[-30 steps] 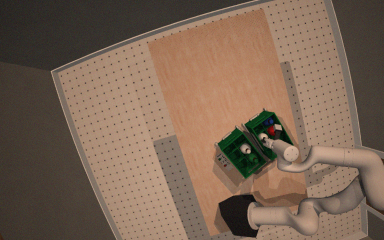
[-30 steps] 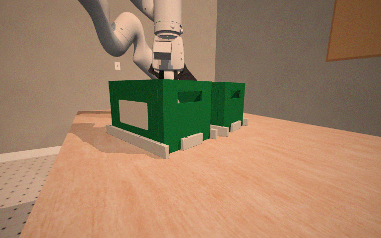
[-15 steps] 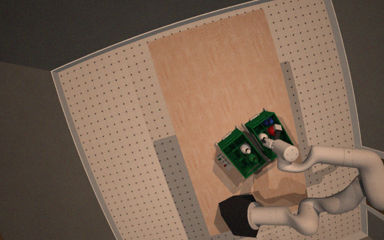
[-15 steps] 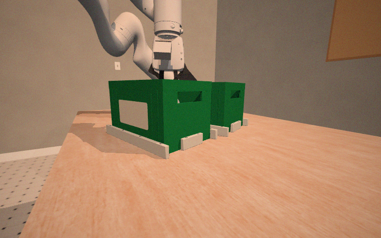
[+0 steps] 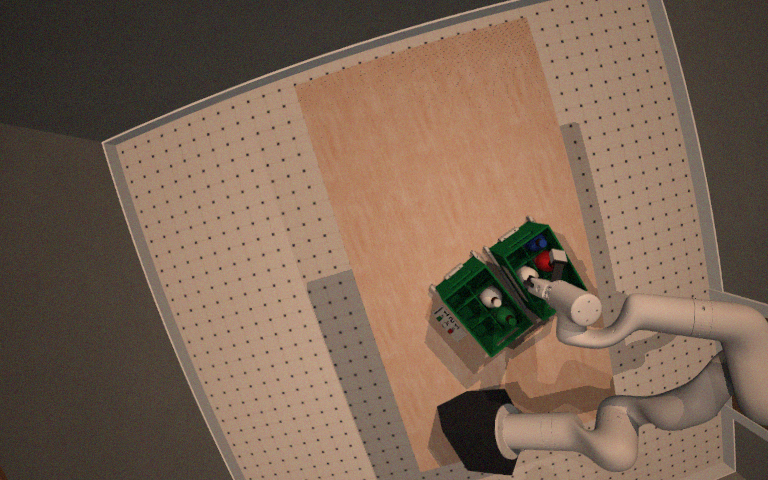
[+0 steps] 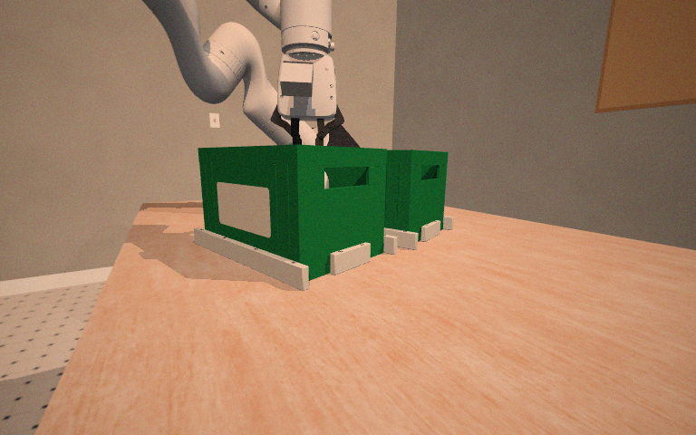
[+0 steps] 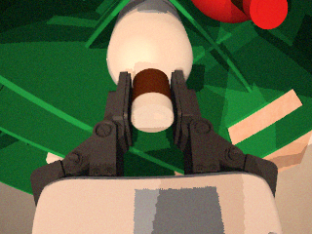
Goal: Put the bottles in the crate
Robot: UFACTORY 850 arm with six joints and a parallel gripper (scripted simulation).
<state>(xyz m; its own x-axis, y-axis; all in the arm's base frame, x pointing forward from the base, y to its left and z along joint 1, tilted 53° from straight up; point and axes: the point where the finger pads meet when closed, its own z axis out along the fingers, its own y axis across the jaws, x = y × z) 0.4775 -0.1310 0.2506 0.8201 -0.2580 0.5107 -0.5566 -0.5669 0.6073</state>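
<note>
My gripper is now 9 cm to the left of the red bottle, 9 cm above it and 2 cm short of it. From my hand the other things lie so: green bottle: 12 cm to the left, 10 cm behind, 9 cm below; then pick list: 32 cm to the left, 17 cm below, 8 cm behind; then blue bottle: 11 cm ahead, 9 cm below, 7 cm to the right.
</note>
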